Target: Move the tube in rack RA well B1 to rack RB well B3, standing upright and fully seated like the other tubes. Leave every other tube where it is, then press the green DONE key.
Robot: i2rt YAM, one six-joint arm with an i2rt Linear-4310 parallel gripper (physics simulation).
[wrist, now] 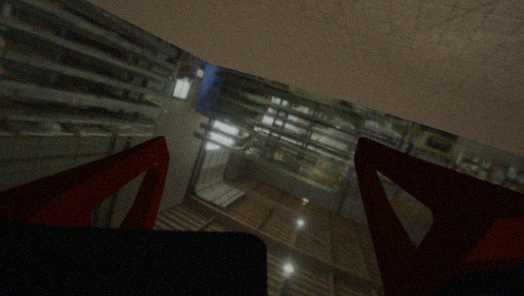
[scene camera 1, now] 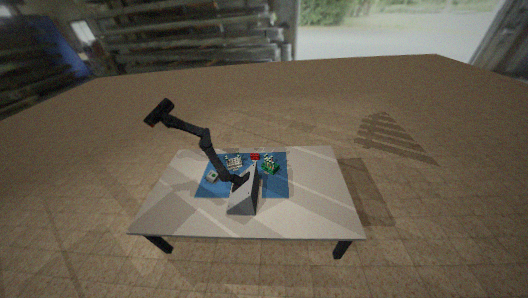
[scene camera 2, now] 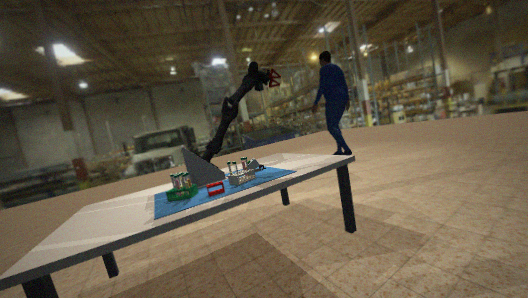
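Seen in the pictures: gripper, between the fingertips: (wrist: 261, 147) (scene camera 2: 280, 81); arm's base, origin of its link: (scene camera 1: 241, 182) (scene camera 2: 204, 160).
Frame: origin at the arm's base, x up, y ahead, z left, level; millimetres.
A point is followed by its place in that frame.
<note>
My gripper (scene camera 2: 278, 80) {x 429, y 226, z 562 mm} (wrist: 261, 147) {x 429, y 226, z 562 mm} is open and empty, raised high above the table and off to the side of the racks, its red fingers wide apart. A pale rack (scene camera 1: 233, 163) {x -88, y 280, z 119 mm} (scene camera 2: 242, 178) {x -119, y 295, z 121 mm} holds upright tubes with dark green caps. A green rack (scene camera 1: 270, 168) (scene camera 2: 182, 194) holds several upright capped tubes. The rack labels and well letters are too small to read, so I cannot tell which rack is RA or RB. A small grey box (scene camera 1: 209, 177) {x -64, y 109, z 281 mm} carries a green key (scene camera 1: 213, 175) {x -64, y 129, z 254 mm}, near the pale rack. The wrist view does not show the racks or tubes.
A red frame-like holder (scene camera 1: 255, 156) {x -88, y 360, z -70 mm} (scene camera 2: 216, 184) {x -83, y 397, z -58 mm} stands between the two racks on the blue mat (scene camera 1: 276, 192) {x -131, y 0, z -247 mm} (scene camera 2: 163, 209) {x -131, y 353, z -308 mm}. The grey wedge-shaped arm base (scene camera 1: 243, 201) {x 38, y -178, z -44 mm} (scene camera 2: 200, 170) {x -40, y 103, z -60 mm} stands behind them in scene camera 2. A person in blue (scene camera 2: 334, 90) is beyond the table.
</note>
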